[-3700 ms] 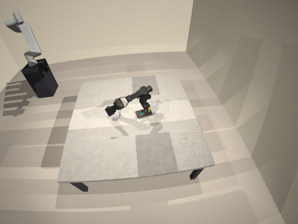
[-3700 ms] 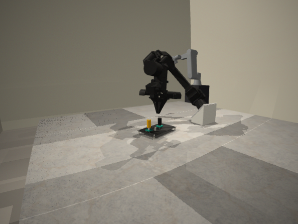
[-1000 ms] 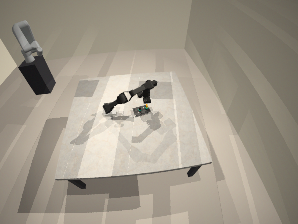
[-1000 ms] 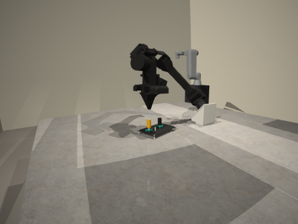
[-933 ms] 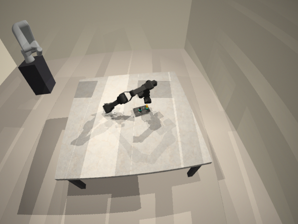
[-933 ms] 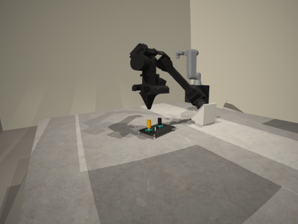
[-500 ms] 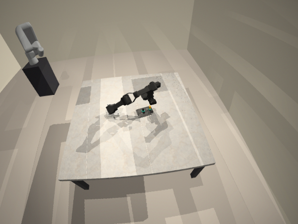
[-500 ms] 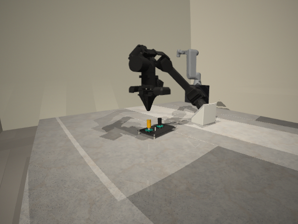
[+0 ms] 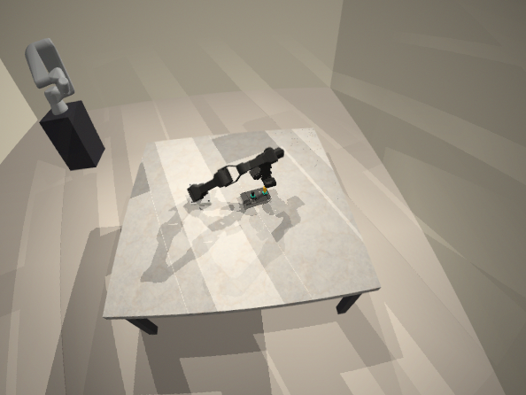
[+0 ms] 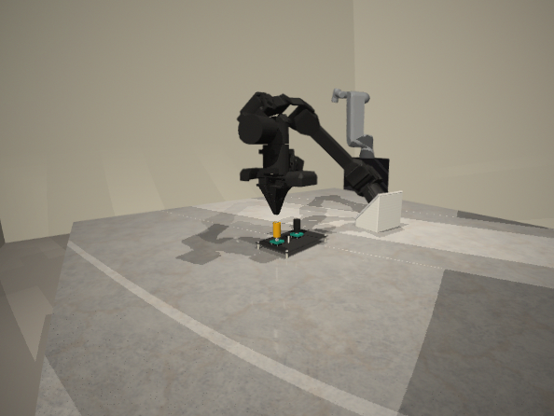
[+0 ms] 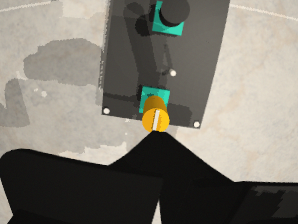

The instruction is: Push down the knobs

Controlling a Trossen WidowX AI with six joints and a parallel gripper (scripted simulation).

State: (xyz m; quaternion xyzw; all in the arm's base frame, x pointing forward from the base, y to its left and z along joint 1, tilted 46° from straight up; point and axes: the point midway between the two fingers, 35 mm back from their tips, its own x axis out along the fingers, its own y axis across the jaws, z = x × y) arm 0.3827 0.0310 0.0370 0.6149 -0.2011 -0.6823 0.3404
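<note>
The orange knob is 3 cm below my gripper tip. The rest, counted from my gripper tip: green potentiometer: 7 cm behind, 5 cm below, 2 cm to the right; then black knob: 7 cm behind, 4 cm below, 2 cm to the right.
</note>
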